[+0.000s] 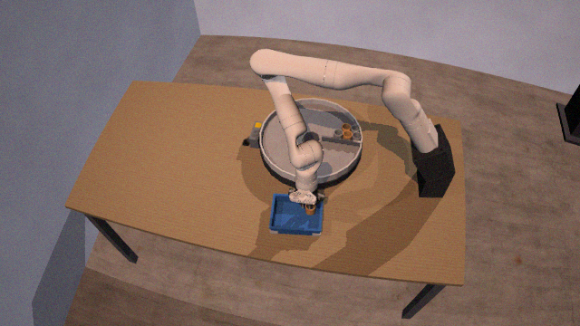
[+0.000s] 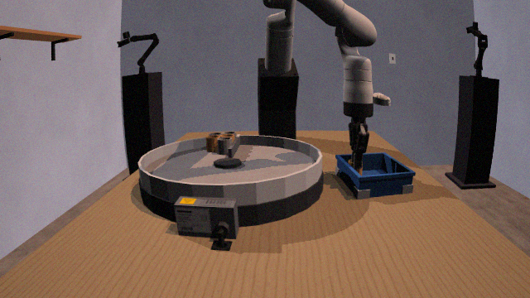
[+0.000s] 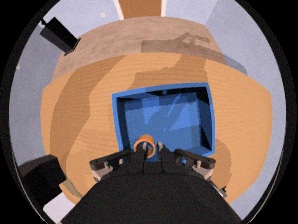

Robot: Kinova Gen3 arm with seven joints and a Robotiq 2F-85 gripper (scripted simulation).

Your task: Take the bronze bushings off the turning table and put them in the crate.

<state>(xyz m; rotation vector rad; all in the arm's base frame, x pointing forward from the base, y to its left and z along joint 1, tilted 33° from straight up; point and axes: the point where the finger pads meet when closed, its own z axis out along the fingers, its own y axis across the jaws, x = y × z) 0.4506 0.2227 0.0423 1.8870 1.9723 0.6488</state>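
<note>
The blue crate is 30 mm ahead of my hand, 40 mm to the left of it and 30 mm below it.
</note>
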